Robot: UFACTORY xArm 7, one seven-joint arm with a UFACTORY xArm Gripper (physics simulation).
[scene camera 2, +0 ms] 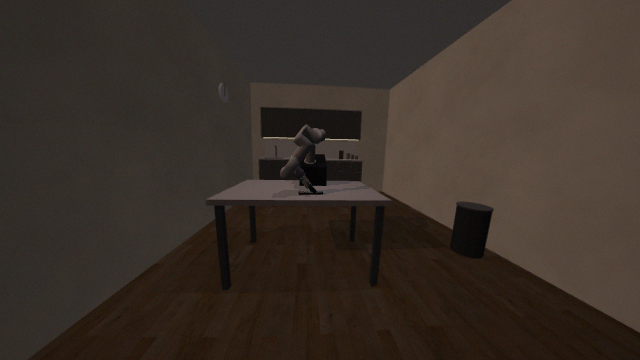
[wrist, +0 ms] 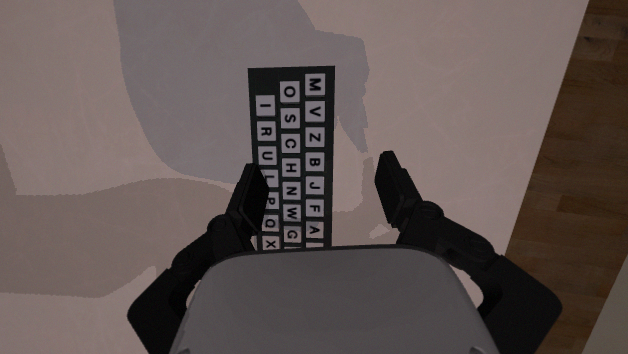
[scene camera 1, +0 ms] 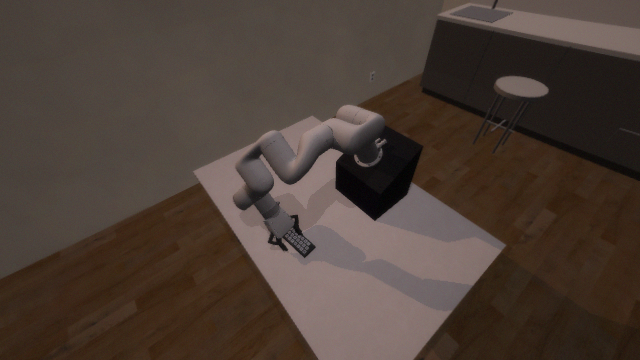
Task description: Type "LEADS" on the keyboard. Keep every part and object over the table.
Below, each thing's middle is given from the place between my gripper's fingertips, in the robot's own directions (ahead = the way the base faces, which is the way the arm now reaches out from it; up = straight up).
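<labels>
My gripper is in sight, and so is the dark keyboard (wrist: 304, 157). Measured from that keyboard, my gripper is 10 mm above it, 10 mm past it and 30 mm to the left of it.
</labels>
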